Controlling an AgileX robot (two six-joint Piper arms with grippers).
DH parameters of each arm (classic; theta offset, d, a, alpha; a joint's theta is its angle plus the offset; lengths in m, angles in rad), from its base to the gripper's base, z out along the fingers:
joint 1: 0 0.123 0 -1.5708
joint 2: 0.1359 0 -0.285 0
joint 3: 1.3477 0 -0.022 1.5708
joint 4: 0 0.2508 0 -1.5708
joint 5: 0 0 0.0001 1.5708
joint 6: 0 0.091 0 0
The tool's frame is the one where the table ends.
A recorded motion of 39 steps. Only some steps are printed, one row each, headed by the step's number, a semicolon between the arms.
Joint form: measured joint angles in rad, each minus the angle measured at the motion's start. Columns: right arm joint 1, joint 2, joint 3, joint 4, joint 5, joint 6; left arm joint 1, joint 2, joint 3, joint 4, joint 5, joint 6.
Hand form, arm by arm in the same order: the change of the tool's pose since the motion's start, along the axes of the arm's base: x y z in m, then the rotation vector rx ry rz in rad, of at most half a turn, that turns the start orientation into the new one. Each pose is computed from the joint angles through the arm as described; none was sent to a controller.
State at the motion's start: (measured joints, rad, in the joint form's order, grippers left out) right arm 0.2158 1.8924 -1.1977 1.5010 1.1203 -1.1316; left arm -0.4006 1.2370 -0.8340 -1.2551 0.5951 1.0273
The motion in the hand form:
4: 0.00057 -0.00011 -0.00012 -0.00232 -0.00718 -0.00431; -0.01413 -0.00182 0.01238 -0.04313 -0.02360 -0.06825
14: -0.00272 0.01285 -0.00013 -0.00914 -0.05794 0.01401; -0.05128 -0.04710 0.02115 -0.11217 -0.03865 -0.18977
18: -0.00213 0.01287 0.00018 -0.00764 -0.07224 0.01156; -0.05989 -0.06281 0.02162 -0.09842 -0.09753 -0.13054
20: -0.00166 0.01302 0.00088 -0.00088 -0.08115 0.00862; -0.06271 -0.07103 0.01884 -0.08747 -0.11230 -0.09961
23: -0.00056 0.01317 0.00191 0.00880 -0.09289 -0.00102; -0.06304 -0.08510 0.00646 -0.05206 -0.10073 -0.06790
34: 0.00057 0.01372 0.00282 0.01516 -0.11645 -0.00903; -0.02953 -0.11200 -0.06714 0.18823 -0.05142 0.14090
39: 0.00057 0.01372 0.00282 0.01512 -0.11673 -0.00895; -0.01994 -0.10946 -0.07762 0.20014 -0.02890 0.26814
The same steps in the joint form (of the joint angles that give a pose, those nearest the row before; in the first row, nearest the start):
4: 0.0000 0.0000 0.0000 0.0023 -0.0061 -0.0068; -0.0089 -0.0450 0.0000 -0.0304 0.0645 0.0229
14: 0.0386 0.0000 0.0000 0.0221 -0.0361 -0.0585; -0.2803 -0.0614 0.0000 -0.1175 -0.0704 0.0224
18: 0.0387 0.0000 0.0000 0.0293 -0.0398 -0.0745; -0.4141 -0.0569 0.0000 -0.1296 -0.2755 0.0273
20: 0.0386 0.0000 0.0000 0.0400 -0.0398 -0.0862; -0.4741 -0.0421 0.0000 -0.1408 -0.3702 0.0296
23: 0.0387 0.0000 0.0000 0.0583 -0.0438 -0.1018; -0.5393 0.0082 0.0000 -0.1582 -0.4692 0.0297
34: 0.0401 0.0000 0.0000 0.0773 -0.0512 -0.1297; -0.5833 0.2664 0.0000 -0.1851 -0.7495 0.0262
39: 0.0401 0.0000 0.0000 0.0774 -0.0512 -0.1300; -0.5834 0.3051 0.0000 -0.1997 -0.8555 -0.0375

